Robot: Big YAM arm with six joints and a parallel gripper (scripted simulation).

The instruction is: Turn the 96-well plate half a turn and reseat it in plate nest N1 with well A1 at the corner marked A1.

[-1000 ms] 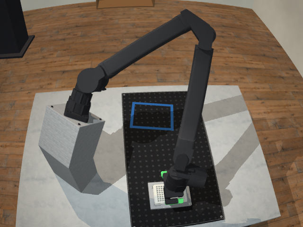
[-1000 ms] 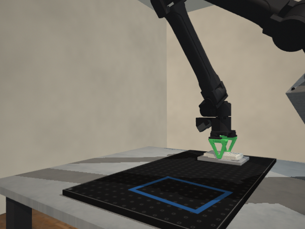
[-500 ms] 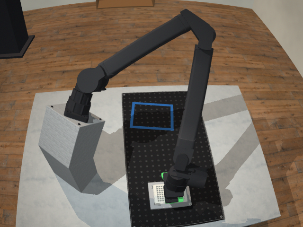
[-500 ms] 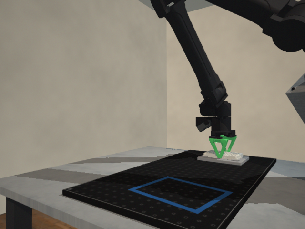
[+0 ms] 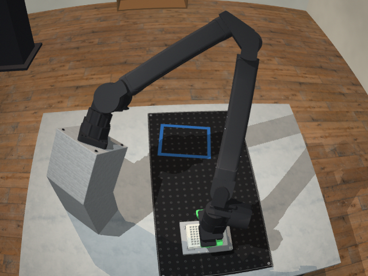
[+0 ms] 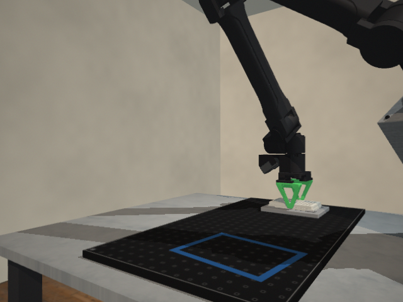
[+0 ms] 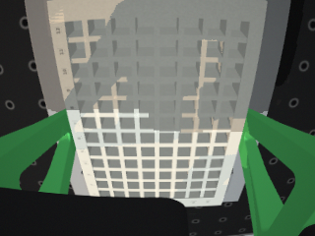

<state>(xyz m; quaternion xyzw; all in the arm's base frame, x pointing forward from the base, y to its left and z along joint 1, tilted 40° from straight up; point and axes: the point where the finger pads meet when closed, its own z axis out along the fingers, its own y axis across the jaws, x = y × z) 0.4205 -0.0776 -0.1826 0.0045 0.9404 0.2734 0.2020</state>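
Right now my hand is 20 mm above the grey plate nest N1. The rest, counted from my hand: A1 mark: 80 mm ahead, 50 mm to the right, 10 mm below; then white 96-well plate: right at my hand.
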